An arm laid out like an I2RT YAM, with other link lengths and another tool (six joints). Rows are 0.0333 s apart.
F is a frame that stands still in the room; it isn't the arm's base.
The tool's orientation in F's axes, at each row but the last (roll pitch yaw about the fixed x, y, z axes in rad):
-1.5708 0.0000 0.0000
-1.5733 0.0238 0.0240
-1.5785 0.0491 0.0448
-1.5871 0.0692 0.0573
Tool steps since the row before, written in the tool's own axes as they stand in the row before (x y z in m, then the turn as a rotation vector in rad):
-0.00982 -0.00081 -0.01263 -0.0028 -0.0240 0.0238
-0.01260 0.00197 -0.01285 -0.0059 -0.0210 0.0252
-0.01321 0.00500 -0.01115 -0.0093 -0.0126 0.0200
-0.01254 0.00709 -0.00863 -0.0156 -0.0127 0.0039
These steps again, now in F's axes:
-0.00982 -0.01263 0.00081 -0.0028 0.0238 0.0240
-0.01233 -0.01315 -0.00164 -0.0060 0.0251 0.0211
-0.01292 -0.01178 -0.00426 -0.0096 0.0197 0.0129
-0.01247 -0.00947 -0.00606 -0.0149 0.0033 0.0137

